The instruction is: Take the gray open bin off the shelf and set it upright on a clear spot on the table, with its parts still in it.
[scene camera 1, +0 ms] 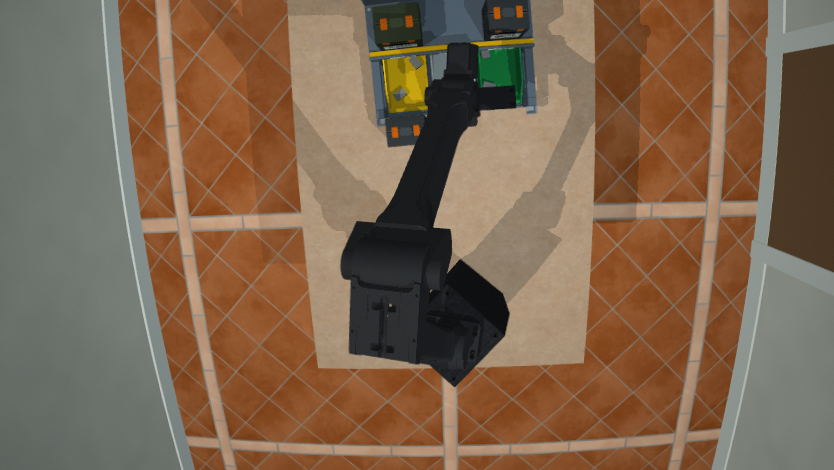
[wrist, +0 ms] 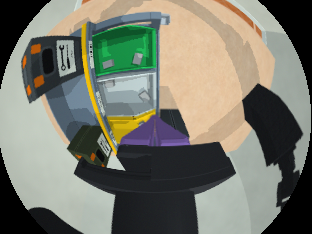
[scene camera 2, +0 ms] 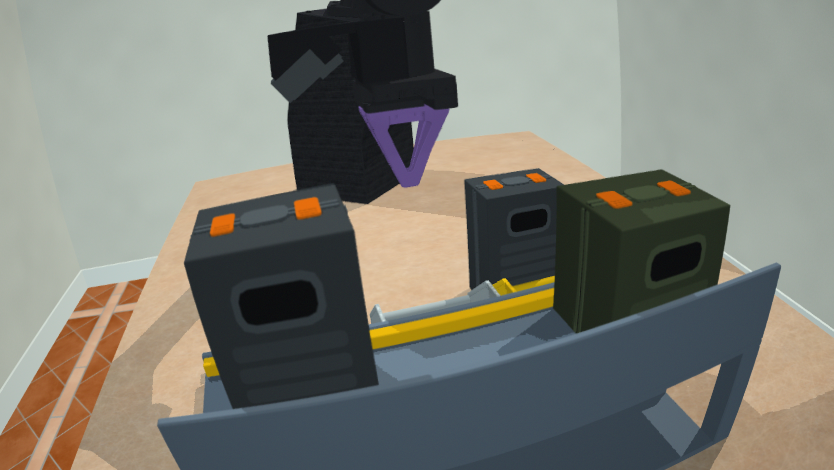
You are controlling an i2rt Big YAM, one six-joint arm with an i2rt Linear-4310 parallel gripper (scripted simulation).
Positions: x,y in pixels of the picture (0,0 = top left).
Labels:
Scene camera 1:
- green bin: 504,67
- yellow bin: 399,73
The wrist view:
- my gripper: 154,118
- green bin: 121,43
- gray open bin: 122,100
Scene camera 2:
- my gripper: 409,186
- gray open bin: 485,290

